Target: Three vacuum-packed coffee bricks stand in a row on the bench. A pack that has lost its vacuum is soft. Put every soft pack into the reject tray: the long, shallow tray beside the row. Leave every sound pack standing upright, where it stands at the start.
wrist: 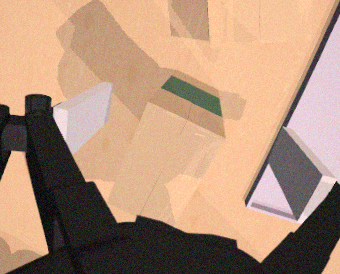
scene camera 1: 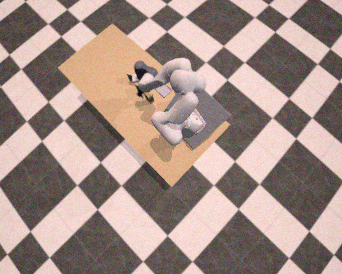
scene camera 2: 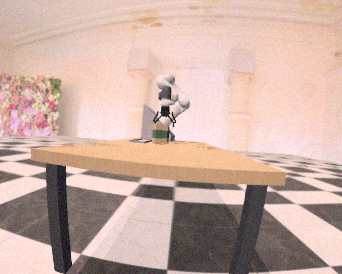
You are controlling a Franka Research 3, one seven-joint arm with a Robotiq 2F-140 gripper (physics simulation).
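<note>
A tan coffee pack with a green band [wrist: 170,150] stands upright below my gripper, between the lines of its two fingers in the wrist view. Part of another pack [wrist: 190,19] shows at the top edge there. In scene camera 2 a pack [scene camera 2: 160,134] stands under the fingers; others are hidden or cannot be told apart. The packs are not visible in scene camera 1. The shallow lilac reject tray [wrist: 317,90] [scene camera 1: 163,91] [scene camera 2: 140,141] lies beside the row. My gripper [wrist: 192,123] [scene camera 1: 140,89] [scene camera 2: 165,122] is wide open and empty, its tips close to the pack's top height. Softness cannot be seen.
The wooden bench [scene camera 1: 107,52] [scene camera 2: 165,162] carries the arm on a dark grey plate [scene camera 1: 216,112]. A grey panel [scene camera 2: 148,122] shows behind the pack in scene camera 2. In the wrist view, the right finger overlaps the tray's near end. Arm shadows fall across the packs.
</note>
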